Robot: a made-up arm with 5 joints.
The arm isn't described. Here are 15 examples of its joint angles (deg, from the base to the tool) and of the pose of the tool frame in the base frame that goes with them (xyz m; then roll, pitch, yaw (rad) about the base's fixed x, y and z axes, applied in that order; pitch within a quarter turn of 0, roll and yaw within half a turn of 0).
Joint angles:
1: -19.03 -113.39 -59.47 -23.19 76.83
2: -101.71 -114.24 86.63 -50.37 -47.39
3: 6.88 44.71 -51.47 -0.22 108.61
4: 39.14 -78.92 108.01 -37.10 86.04
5: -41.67 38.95 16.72 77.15 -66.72
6: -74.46 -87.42 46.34 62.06 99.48
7: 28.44 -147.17 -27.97 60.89 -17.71
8: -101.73 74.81 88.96 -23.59 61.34
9: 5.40 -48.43 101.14 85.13 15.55
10: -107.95 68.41 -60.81 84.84 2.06
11: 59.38 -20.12 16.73 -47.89 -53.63
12: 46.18 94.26 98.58 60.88 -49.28
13: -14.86 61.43 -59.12 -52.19 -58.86
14: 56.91 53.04 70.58 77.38 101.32
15: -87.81 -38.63 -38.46 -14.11 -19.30
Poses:
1: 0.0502 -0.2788 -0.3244 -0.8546 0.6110 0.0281
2: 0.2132 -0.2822 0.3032 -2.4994 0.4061 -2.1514
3: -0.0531 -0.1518 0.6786 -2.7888 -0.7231 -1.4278
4: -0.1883 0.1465 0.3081 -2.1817 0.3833 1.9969
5: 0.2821 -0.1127 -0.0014 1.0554 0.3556 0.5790
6: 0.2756 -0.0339 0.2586 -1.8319 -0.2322 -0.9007
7: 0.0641 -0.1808 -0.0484 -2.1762 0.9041 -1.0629
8: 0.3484 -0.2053 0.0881 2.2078 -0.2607 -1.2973
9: -0.3282 0.2748 -0.1045 2.6252 -0.2327 1.0034
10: -0.2722 0.2771 0.1151 -1.4908 0.5497 2.3053
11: 0.2267 -0.4544 0.5802 -1.0933 -0.8882 0.7909
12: -0.2869 -0.3293 0.6450 -1.2263 -0.0326 -2.4573
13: -0.6331 -0.0954 0.3761 2.7968 0.5658 2.3003
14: -0.0245 -0.2015 0.1677 1.4586 -0.0935 0.5401
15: -0.0130 -0.3163 -0.1154 0.8621 -0.3867 2.9097
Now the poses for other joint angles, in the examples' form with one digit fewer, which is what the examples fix.
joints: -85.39 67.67 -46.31 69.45 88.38
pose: -0.306 0.119 0.133 -0.718 0.816 -2.713
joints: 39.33 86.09 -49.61 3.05 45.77
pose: 0.026 0.293 0.471 1.961 -0.142 0.719
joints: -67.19 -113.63 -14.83 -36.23 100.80
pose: 0.500 -0.206 0.045 -1.786 -0.558 0.509
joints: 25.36 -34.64 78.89 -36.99 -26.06
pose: 0.043 -0.114 0.431 -1.653 -0.751 2.004
